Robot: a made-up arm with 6 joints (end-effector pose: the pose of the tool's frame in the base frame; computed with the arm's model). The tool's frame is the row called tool.
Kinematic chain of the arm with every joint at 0, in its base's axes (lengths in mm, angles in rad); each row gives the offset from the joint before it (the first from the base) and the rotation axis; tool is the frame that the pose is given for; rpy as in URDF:
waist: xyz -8 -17 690 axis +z
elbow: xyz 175 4 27 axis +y
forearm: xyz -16 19 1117 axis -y
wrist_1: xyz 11 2 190 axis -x
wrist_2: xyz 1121 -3 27 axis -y
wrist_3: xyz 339 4 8 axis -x
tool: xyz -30 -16 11 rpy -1.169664 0.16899 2.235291
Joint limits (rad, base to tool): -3..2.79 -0.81..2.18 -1.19..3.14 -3.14..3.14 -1.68..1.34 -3.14..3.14
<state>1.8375 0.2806 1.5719 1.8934 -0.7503 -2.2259</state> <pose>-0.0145 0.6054 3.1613 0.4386 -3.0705 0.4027</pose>
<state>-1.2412 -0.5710 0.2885 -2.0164 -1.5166 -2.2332</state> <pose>0.2760 0.0138 2.7144 1.5841 -1.8922 -0.6358</pose>
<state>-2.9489 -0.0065 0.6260 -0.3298 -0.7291 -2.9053</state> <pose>-1.2013 -0.3494 2.6535 1.6908 1.1497 1.0508</pose>
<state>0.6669 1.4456 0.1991 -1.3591 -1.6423 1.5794</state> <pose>1.2005 1.3215 -0.1569 -2.1328 0.9329 -1.4955</pose>
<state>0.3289 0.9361 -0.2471 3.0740 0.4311 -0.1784</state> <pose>1.5040 0.5552 0.0983 -0.2014 -0.6650 -1.1224</pose>
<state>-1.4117 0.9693 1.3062 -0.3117 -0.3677 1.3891</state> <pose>0.4221 -2.3699 1.9628 -0.7581 0.5900 1.4736</pose>
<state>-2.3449 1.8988 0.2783 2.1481 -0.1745 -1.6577</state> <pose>-0.9745 -1.0056 -1.0714 0.3043 -0.5229 -0.0147</pose>
